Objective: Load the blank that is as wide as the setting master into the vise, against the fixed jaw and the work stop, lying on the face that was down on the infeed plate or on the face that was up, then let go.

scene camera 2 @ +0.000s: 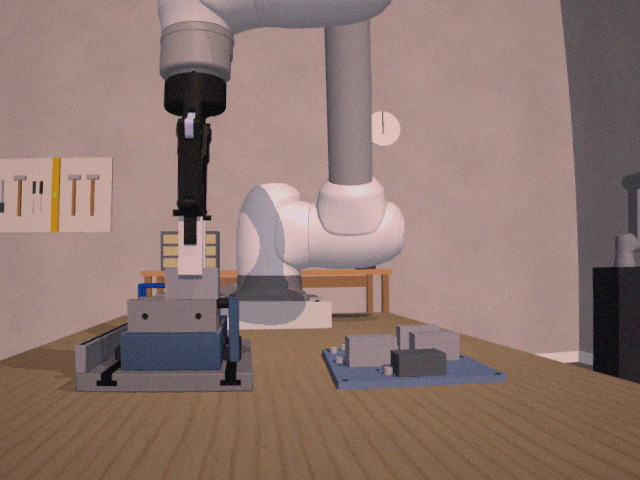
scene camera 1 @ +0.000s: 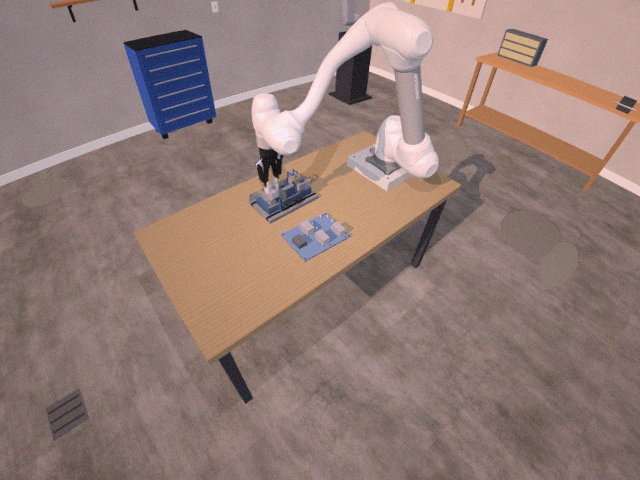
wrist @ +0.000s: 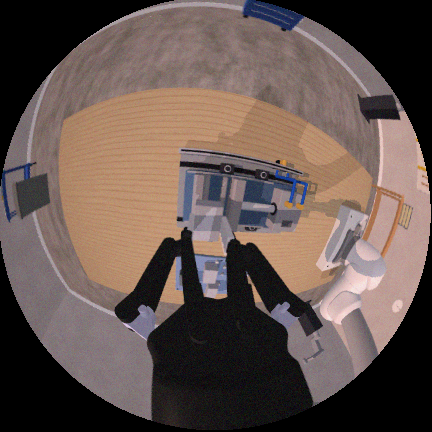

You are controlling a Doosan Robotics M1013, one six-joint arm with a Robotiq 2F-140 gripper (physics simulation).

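Where they show: gripper, between the fingertips: (scene camera 2: 192, 274) (scene camera 1: 271, 190) (wrist: 206, 222); arm's base, origin of its link: (scene camera 2: 269, 298) (scene camera 1: 386, 162) (wrist: 346, 245).
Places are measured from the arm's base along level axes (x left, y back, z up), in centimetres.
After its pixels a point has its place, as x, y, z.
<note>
My gripper (scene camera 1: 271, 186) {-8.7, -70.1, 6.4} (scene camera 2: 190, 258) {-8.7, -70.1, 6.4} (wrist: 206, 222) {-8.7, -70.1, 6.4} is shut on a light grey blank (scene camera 2: 192, 287) {-8.4, -72.2, 5.0} (wrist: 205, 232) {-7.2, -70.1, 7.2} at the vise (scene camera 1: 273, 217) {-2.5, -73.9, -4.0} (scene camera 2: 173, 351) {-10.2, -75.0, -1.9} (wrist: 183, 200) {-9.8, -74.8, 0.0}. In scene camera 2, the blank's upper part shows above the fixed jaw (scene camera 2: 173, 315), which hides its lower part. The blank looks level, and its right edge is close to the tip of the work stop (scene camera 2: 234, 328) {-3.9, -69.3, 0.0}; contact cannot be told. The moving jaw (wrist: 234, 197) stands on the arm-base side. A dark grey block (scene camera 1: 299, 241) {18.2, -73.7, -2.7} (scene camera 2: 418, 363) {16.7, -75.2, -3.7} lies on the blue infeed plate (scene camera 1: 307, 252) {23.5, -73.4, -5.1} (scene camera 2: 356, 380) {9.6, -76.0, -5.2}.
Three light grey blocks (scene camera 1: 322, 237) {23.0, -64.9, -1.6} (scene camera 2: 370, 350) {12.6, -67.7, -3.2} and small pegs also stand on the infeed plate. Blue bent handles (scene camera 1: 292, 173) {-18.4, -51.2, 2.5} (wrist: 300, 185) {-18.4, -51.4, 3.2} rise at the vise's arm-base end. The wooden table (scene camera 1: 222, 268) {9.0, -106.5, -6.0} carries the arm's base plate (scene camera 1: 385, 180) {11.1, -12.7, -0.6} beyond the vise.
</note>
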